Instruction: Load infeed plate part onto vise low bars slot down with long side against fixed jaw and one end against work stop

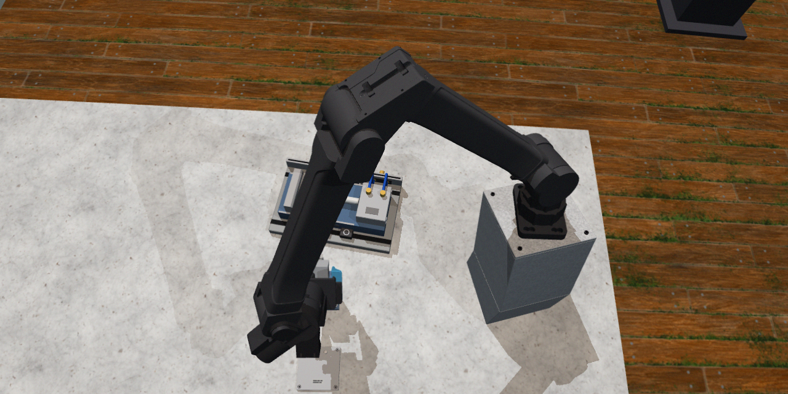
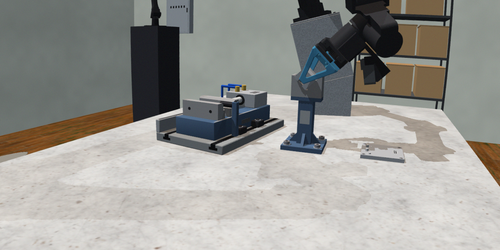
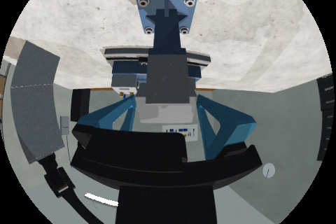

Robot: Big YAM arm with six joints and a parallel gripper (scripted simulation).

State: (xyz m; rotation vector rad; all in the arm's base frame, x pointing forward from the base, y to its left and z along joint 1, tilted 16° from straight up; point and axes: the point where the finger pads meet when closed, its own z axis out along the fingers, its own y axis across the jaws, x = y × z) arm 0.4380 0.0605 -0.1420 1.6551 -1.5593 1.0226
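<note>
The grey part lies 10 mm below my hand. The rest, counted from my hand: V-block post: 100 mm below; work stop: 60 mm ahead, 170 mm to the right, 70 mm below; blue work-stop post: 60 mm ahead, 140 mm to the right, 100 mm below.
</note>
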